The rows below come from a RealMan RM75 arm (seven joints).
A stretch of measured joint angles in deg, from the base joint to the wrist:
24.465, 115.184, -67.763, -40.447, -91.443, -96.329, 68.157
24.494, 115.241, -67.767, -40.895, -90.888, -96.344, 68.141
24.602, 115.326, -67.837, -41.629, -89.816, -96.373, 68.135
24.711, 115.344, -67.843, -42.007, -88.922, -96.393, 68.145
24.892, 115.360, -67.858, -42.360, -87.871, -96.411, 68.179
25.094, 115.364, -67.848, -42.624, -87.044, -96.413, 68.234
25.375, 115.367, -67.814, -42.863, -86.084, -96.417, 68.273
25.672, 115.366, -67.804, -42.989, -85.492, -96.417, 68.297
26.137, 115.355, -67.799, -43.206, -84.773, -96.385, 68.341
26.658, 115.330, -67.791, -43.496, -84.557, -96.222, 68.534
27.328, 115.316, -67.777, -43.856, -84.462, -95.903, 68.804
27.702, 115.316, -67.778, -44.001, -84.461, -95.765, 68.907
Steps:
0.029, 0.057, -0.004, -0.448, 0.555, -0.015, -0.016
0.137, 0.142, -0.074, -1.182, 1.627, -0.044, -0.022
0.246, 0.160, -0.080, -1.560, 2.521, -0.064, -0.012
0.427, 0.176, -0.095, -1.913, 3.572, -0.082, 0.022
0.629, 0.180, -0.085, -2.177, 4.399, -0.084, 0.077
0.910, 0.183, -0.051, -2.416, 5.359, -0.088, 0.116
1.207, 0.182, -0.041, -2.542, 5.951, -0.088, 0.140
1.672, 0.171, -0.036, -2.759, 6.670, -0.056, 0.184
2.193, 0.146, -0.028, -3.049, 6.886, 0.107, 0.377
2.863, 0.132, -0.014, -3.409, 6.981, 0.426, 0.647
3.237, 0.132, -0.015, -3.554, 6.982, 0.564, 0.750

